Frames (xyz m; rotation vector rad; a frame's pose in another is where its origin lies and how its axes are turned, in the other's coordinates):
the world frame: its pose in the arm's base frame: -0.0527 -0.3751 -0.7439 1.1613 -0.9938 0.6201
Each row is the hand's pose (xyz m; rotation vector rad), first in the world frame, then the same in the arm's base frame.
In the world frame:
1: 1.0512 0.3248 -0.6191 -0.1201 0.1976 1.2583
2: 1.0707 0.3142 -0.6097 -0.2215 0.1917 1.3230
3: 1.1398 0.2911 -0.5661 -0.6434 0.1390 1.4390
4: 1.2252 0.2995 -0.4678 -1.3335 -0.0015 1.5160
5: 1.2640 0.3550 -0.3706 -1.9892 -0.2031 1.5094
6: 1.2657 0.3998 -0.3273 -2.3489 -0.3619 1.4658
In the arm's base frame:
1: 0.3515 0.2253 0.2905 0.2261 -1.5102 1.5879
2: 0.3662 0.2115 0.3036 0.0939 -1.5544 1.5588
3: 0.4032 0.1573 0.3575 -0.3329 -1.6691 1.3136
4: 0.4042 0.0599 0.4443 -0.9425 -1.7582 0.8087
5: 0.3451 -0.0180 0.5112 -1.4656 -1.7493 0.2550
6: 0.2949 -0.0450 0.5364 -1.7274 -1.7107 -0.0873

